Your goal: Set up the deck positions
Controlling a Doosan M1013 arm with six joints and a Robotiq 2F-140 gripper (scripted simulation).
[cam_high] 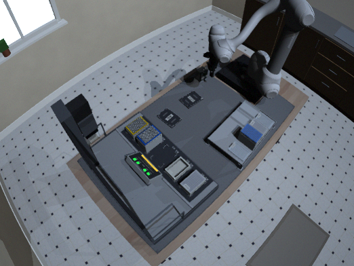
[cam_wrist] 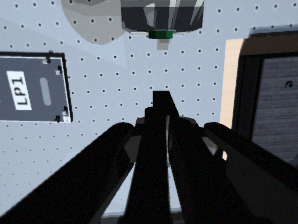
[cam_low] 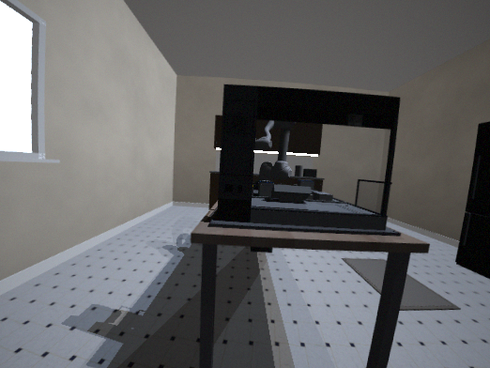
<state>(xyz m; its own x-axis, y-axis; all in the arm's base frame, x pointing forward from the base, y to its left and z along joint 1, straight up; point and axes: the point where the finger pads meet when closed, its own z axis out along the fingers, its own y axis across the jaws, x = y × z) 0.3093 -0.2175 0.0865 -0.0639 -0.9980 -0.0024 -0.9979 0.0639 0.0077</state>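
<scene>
My hand is 8 cm to the left of the READY box, 7 cm above it and 1 cm past it. The rest, counted from my hand: shelf (45 cm to the left, 18 cm ahead, 8 cm below); flat piece (53 cm to the left, 33 cm ahead, 7 cm below); clear tip rack cover (38 cm to the left, 6 cm below, 2 cm ahead).
</scene>
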